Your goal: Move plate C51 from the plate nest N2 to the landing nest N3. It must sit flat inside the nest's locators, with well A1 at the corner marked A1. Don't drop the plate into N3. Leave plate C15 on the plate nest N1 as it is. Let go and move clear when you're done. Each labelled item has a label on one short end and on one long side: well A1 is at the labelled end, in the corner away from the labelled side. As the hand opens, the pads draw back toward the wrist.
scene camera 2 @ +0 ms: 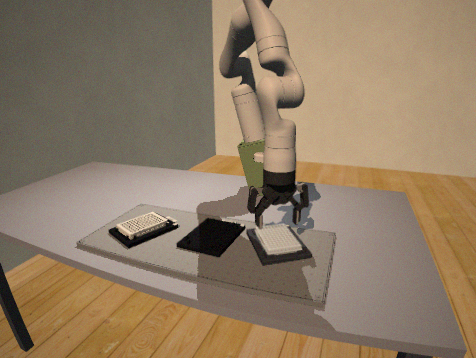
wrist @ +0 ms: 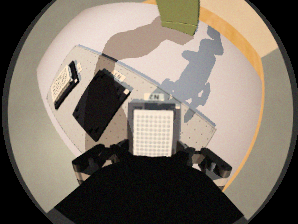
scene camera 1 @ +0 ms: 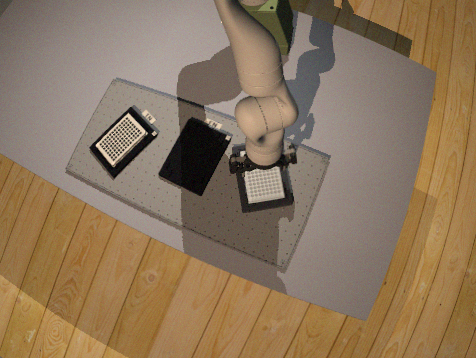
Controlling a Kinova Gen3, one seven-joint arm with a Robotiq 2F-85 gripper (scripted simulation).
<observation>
I see my gripper (scene camera 2: pixel 277 225), a landing nest N3 (wrist: pixel 97 106) and a plate nest N2 (wrist: pixel 144 106).
My gripper is seen too in the wrist view (wrist: pixel 152 145) and in scene camera 1 (scene camera 1: pixel 262 169).
</observation>
